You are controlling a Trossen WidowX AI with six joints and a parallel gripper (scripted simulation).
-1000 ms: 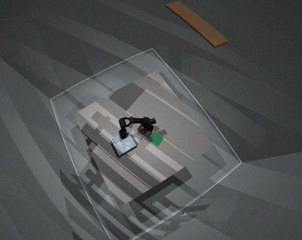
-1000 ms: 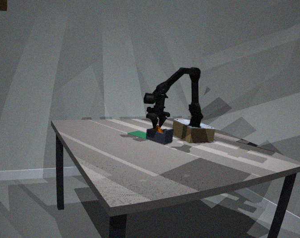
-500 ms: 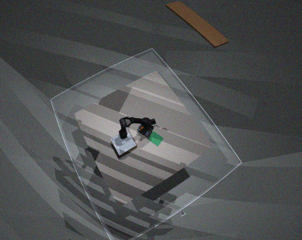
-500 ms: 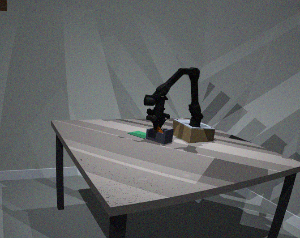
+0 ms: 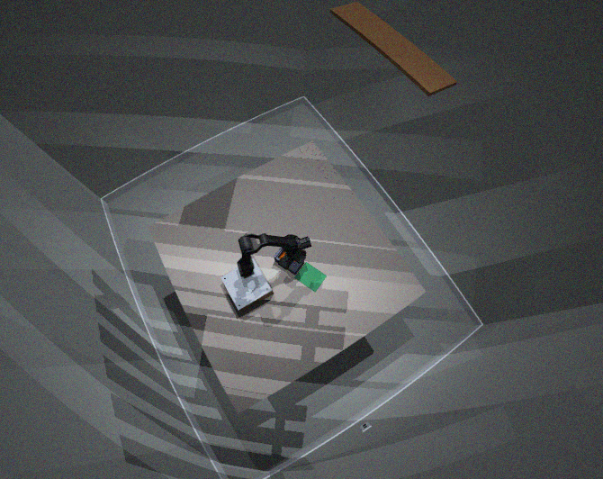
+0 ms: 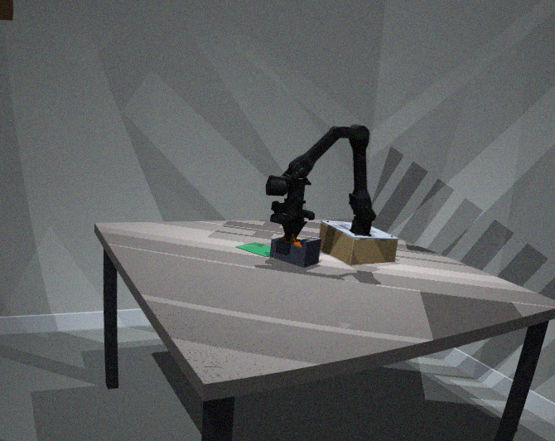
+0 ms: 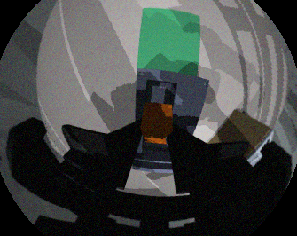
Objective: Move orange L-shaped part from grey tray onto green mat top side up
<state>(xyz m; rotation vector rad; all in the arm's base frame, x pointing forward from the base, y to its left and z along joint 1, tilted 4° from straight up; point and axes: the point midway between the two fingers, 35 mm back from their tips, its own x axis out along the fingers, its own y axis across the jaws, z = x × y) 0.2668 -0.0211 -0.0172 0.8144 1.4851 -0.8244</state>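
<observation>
My gripper tip is now 130 mm to the left of the green mat, 80 mm above it and 60 mm short of it. From my gripper tip the other things lie so: orange L-shaped part: 30 mm below, 30 mm behind, 20 mm to the left.
</observation>
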